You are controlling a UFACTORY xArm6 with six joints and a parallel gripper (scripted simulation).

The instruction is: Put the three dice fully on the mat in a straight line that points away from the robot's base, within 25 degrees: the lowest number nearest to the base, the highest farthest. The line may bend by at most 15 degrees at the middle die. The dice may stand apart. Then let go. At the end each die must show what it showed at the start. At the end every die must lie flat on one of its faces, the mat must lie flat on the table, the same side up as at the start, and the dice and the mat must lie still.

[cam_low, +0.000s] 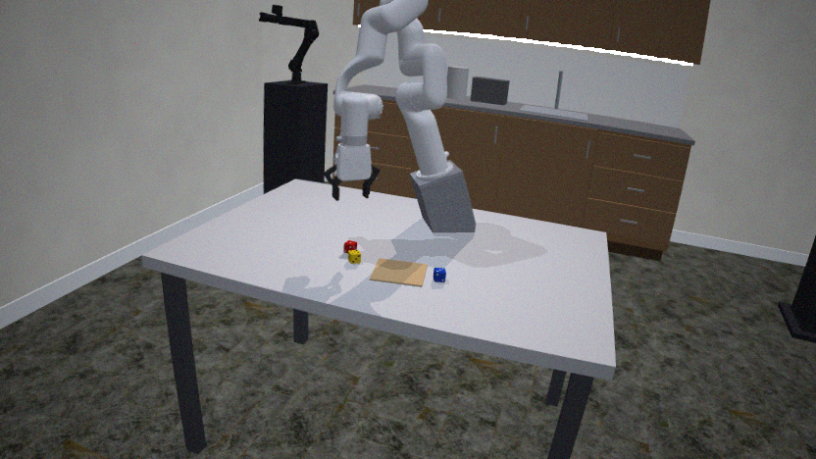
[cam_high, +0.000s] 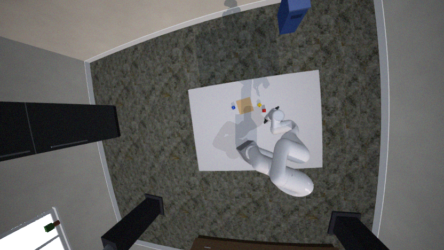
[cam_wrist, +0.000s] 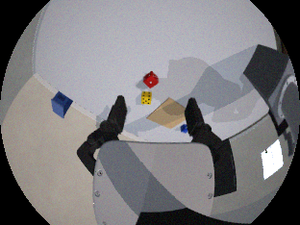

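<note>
Right now the red die is 150 mm below my hand, 40 mm ahead of it and 30 mm to the left of it. The rest, counted from my hand: yellow die (150 mm below, 90 mm ahead, 70 mm to the left); then blue die (320 mm to the left, 150 mm below, 60 mm ahead); then tan mat (210 mm to the left, 160 mm below, 80 mm ahead).
</note>
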